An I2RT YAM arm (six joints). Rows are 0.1 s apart.
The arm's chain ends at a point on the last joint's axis. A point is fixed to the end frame.
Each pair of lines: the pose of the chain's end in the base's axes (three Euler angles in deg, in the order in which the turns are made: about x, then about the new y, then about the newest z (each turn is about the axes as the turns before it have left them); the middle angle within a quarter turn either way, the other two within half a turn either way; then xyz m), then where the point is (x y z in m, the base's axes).
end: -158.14 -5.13 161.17 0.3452 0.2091 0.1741
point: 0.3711 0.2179 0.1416
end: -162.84 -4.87 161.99 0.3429 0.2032 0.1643
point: 0.3689 0.2089 0.1312
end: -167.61 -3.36 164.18 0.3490 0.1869 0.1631
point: 0.3757 0.1886 0.1301
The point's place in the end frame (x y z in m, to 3 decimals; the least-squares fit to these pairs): -0.026 -0.013 0.031
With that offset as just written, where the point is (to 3 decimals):
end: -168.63 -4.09 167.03 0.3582 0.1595 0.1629
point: 0.384 0.159 0.129
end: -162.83 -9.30 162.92 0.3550 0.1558 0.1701
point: 0.378 0.162 0.135
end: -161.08 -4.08 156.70 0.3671 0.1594 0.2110
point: 0.394 0.169 0.179
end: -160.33 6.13 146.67 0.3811 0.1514 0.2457
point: 0.413 0.164 0.221
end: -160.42 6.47 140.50 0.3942 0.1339 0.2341
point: 0.426 0.149 0.210
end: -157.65 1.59 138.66 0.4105 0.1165 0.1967
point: 0.439 0.135 0.172
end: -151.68 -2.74 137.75 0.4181 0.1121 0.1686
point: 0.445 0.134 0.144
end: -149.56 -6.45 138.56 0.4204 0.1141 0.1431
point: 0.445 0.138 0.118
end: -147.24 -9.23 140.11 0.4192 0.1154 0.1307
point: 0.442 0.140 0.105
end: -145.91 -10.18 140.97 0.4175 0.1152 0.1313
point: 0.440 0.140 0.105
